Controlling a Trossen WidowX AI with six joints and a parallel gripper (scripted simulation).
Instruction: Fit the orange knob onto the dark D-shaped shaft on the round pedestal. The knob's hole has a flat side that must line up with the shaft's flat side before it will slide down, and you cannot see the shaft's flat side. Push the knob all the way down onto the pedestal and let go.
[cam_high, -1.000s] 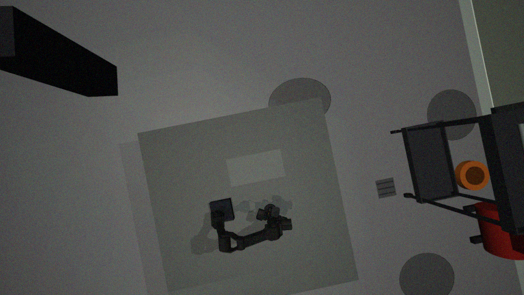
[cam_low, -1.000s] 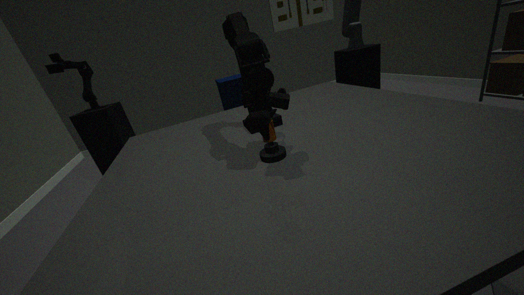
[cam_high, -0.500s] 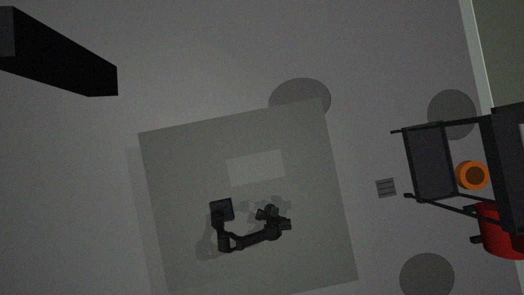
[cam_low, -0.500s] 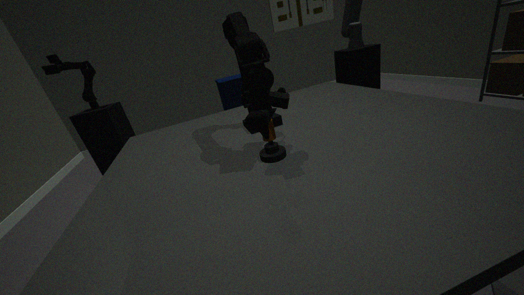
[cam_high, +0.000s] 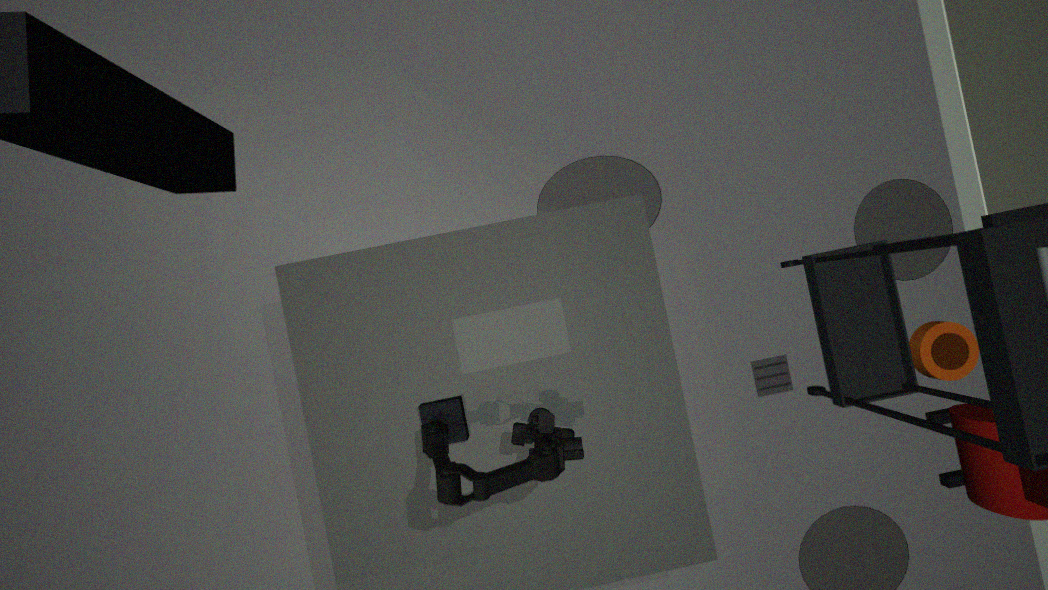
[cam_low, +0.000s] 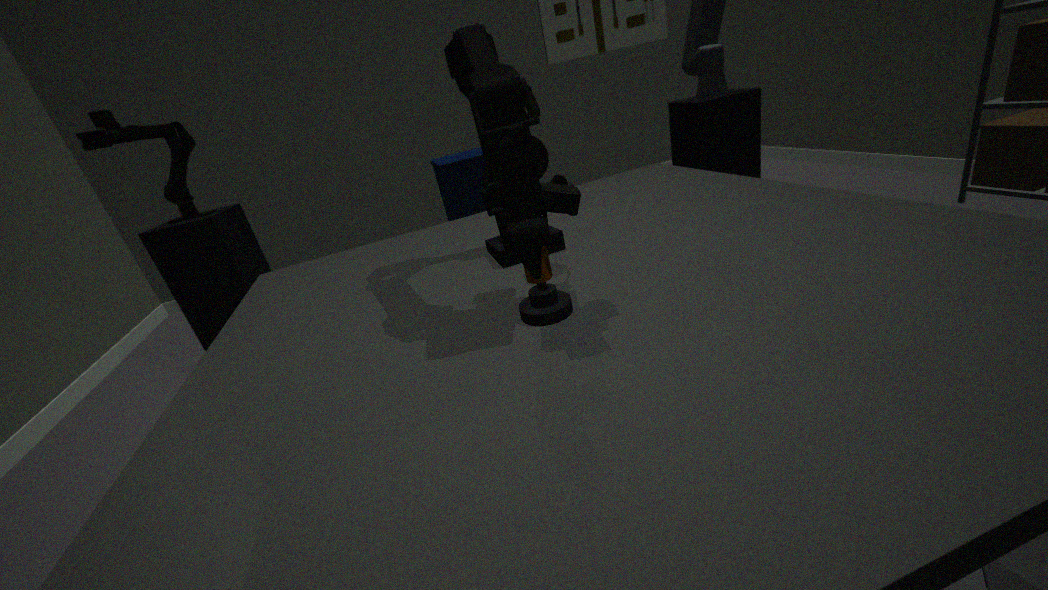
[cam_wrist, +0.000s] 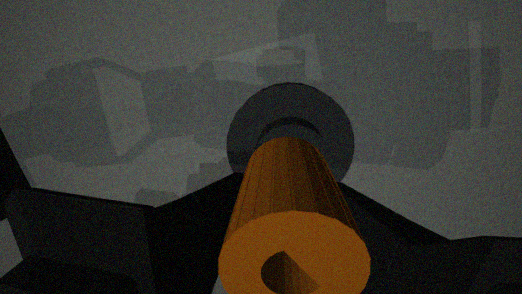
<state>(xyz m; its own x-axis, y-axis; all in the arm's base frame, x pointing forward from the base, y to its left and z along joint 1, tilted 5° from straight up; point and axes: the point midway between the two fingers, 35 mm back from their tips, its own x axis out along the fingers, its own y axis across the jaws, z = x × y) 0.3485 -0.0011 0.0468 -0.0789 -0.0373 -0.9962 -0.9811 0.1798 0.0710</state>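
Now: the orange knob 2 cm above my gripper tip. Also, from my gripper tip: dark round pedestal 4 cm below.
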